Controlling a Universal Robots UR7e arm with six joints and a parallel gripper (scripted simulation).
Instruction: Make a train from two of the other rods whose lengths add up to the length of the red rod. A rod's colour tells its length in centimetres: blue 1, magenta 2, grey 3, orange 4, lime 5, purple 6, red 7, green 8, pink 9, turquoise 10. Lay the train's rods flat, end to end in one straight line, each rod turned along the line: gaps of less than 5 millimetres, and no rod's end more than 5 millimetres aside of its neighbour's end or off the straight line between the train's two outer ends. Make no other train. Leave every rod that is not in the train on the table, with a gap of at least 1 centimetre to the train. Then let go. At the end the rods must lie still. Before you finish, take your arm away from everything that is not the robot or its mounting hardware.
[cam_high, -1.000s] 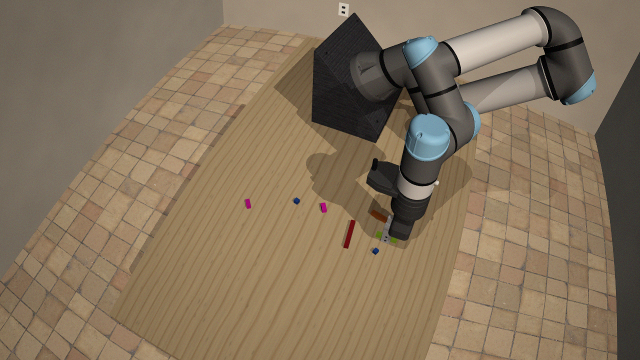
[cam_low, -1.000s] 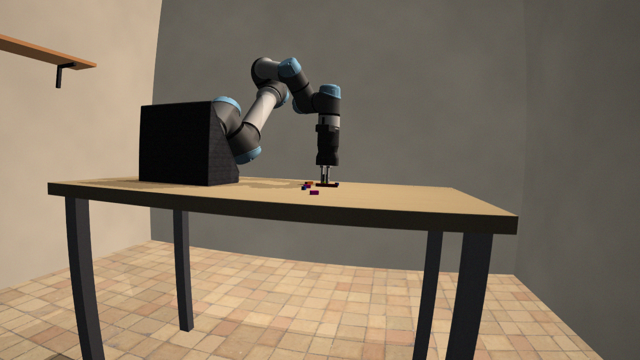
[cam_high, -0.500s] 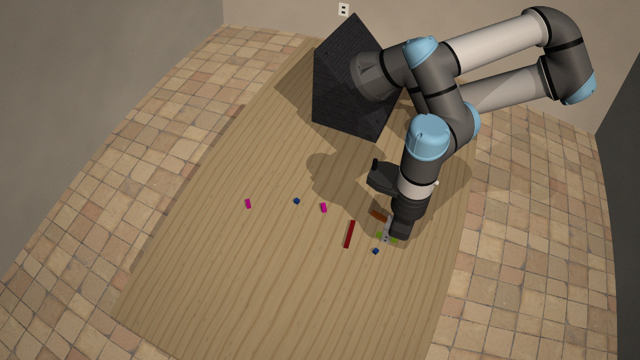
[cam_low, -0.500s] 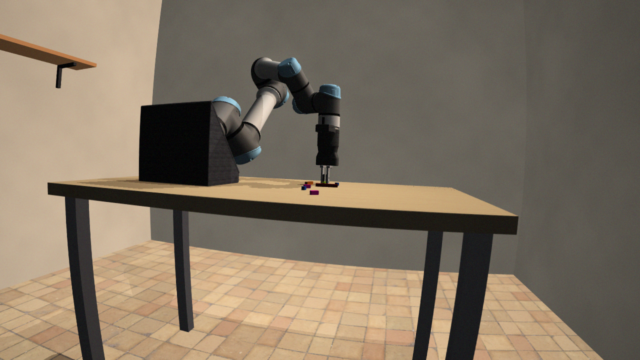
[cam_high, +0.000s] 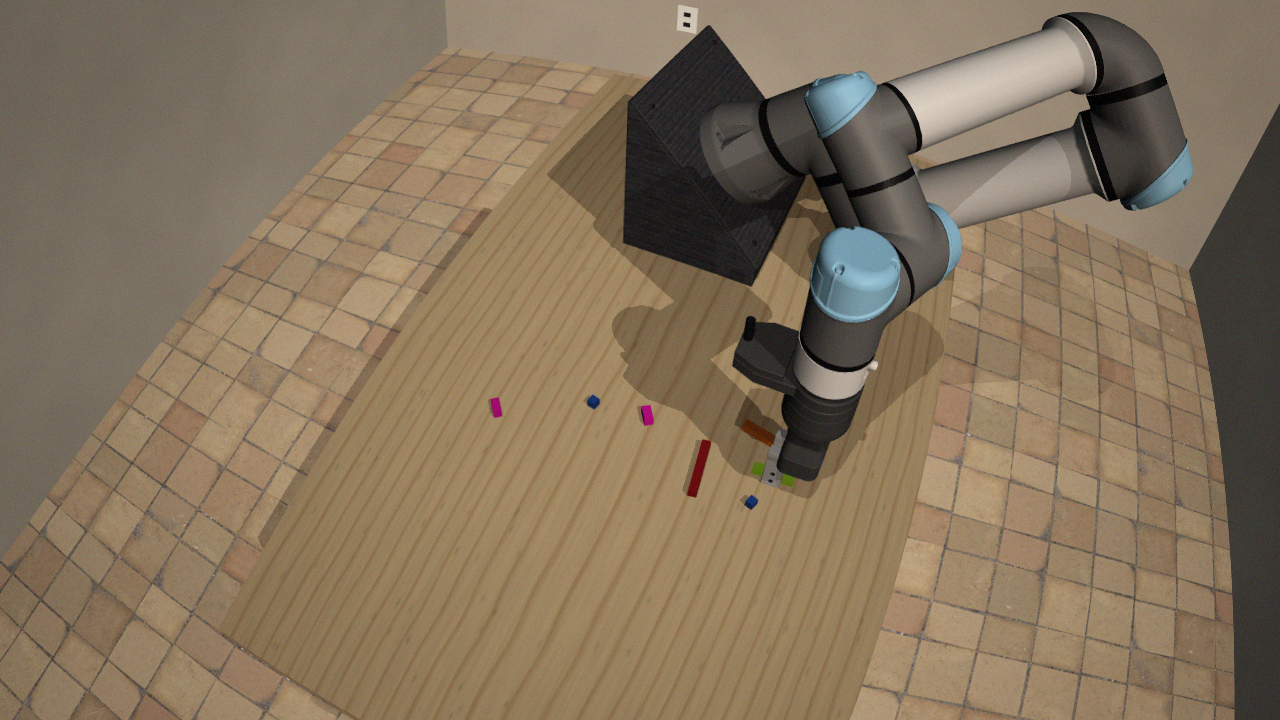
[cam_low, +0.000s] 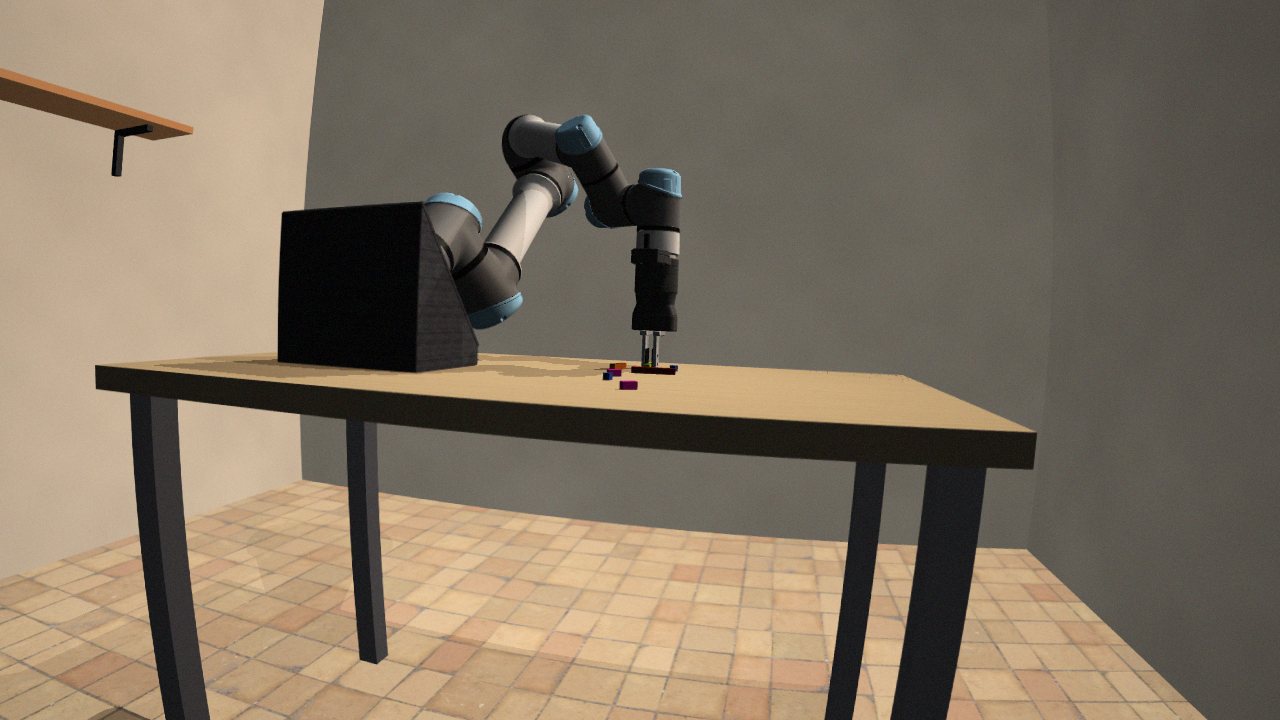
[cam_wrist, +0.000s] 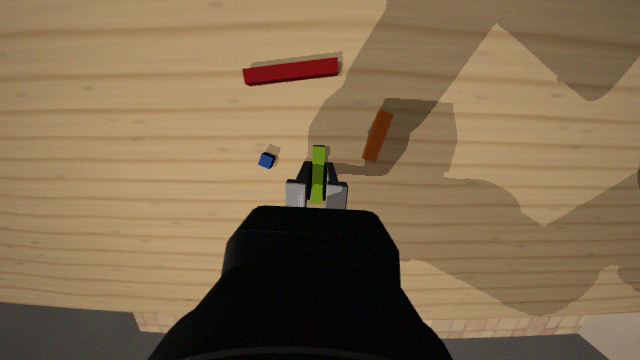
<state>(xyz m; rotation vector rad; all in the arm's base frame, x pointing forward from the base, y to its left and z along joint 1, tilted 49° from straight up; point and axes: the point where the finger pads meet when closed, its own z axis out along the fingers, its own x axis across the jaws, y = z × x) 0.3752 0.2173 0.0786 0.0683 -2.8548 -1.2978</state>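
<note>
The orange rod is 5 cm behind my hand, 4 cm to the right of it and 1 cm below it. The rest, counted from my hand: red rod (3 cm ahead, 8 cm to the right, 1 cm below); then lime rod (1 cm below).
</note>
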